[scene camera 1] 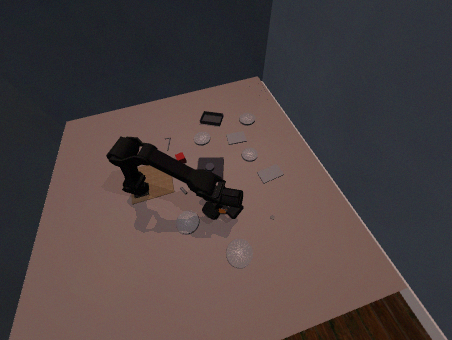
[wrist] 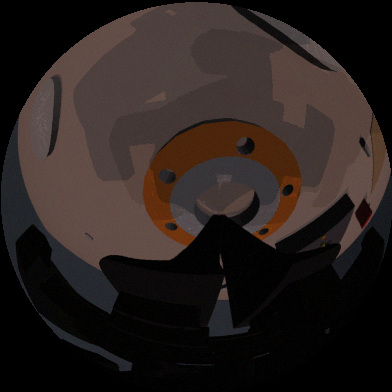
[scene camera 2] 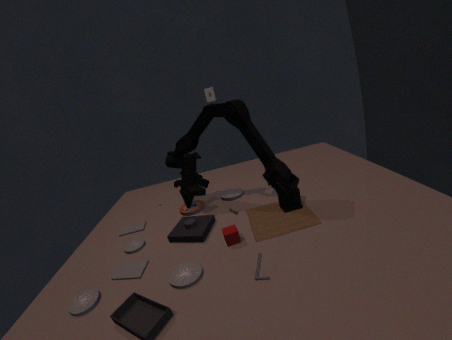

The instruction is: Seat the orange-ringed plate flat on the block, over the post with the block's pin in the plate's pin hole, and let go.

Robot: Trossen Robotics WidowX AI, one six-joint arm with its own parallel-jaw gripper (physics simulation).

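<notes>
The orange-ringed plate lies flat on the table beside the dark block. In the wrist view its centre opening and several ring holes show; its pin hole is not visible there. My gripper is shut and empty. Its fingertips point down low at the plate, covering part of the near ring and the edge of the centre opening; contact cannot be told. The block has its round post bare. In scene camera 1 the arm hides the fingertips and most of the plate.
A red cube and a small grey cylinder lie near the block. A pale disc lies beside the plate; another is farther off. A wooden board lies by the arm's base.
</notes>
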